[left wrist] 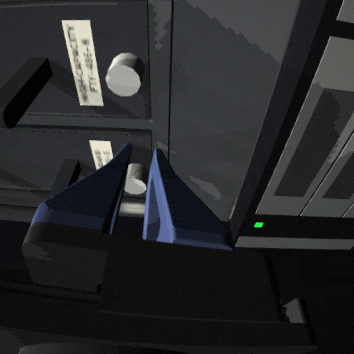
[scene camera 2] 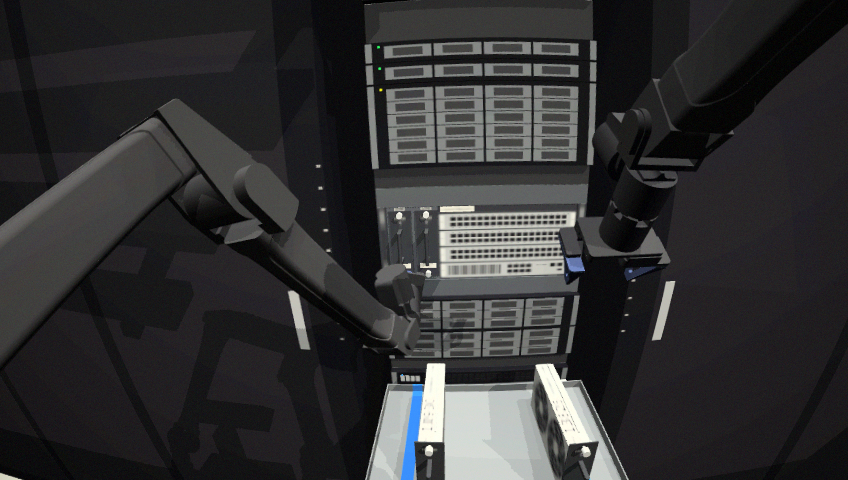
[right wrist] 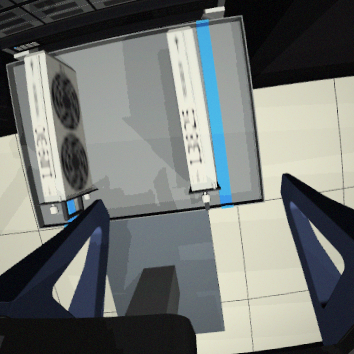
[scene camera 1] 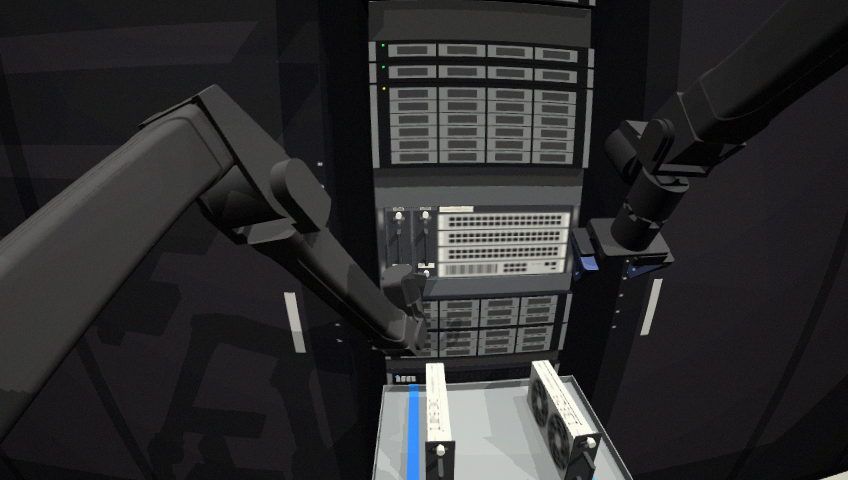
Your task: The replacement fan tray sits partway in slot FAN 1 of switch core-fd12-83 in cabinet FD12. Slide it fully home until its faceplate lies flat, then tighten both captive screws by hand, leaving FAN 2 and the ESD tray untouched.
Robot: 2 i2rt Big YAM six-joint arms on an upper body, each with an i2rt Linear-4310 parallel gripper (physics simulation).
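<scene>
The FAN 1 tray [scene camera 1: 392, 246] [scene camera 2: 393, 246] [left wrist: 30, 155] is in the left slot of the switch; I cannot tell whether its faceplate is fully flat. Its upper captive screw [scene camera 1: 398, 215] [scene camera 2: 399, 215] shows; my left wrist hides the lower one in the scene views. In the left wrist view my left gripper [left wrist: 141, 154] is shut on that lower screw [left wrist: 135, 178], between its blue fingers. The FAN 2 tray [scene camera 1: 418, 246] [scene camera 2: 419, 246] [left wrist: 40, 30] sits beside it. My right gripper [scene camera 1: 612, 270] [scene camera 2: 604, 274] [right wrist: 190, 194] is open and empty, at the switch's right.
The ESD tray [scene camera 1: 487, 416] [scene camera 2: 493, 416] [right wrist: 110, 115] is below the switch, in front of the cabinet. It holds two fan modules, a left one [scene camera 1: 436, 404] [scene camera 2: 433, 404] [right wrist: 192, 115] and a right one [scene camera 1: 559, 410] [scene camera 2: 559, 410] [right wrist: 42, 125]. Server units stand above and below the switch.
</scene>
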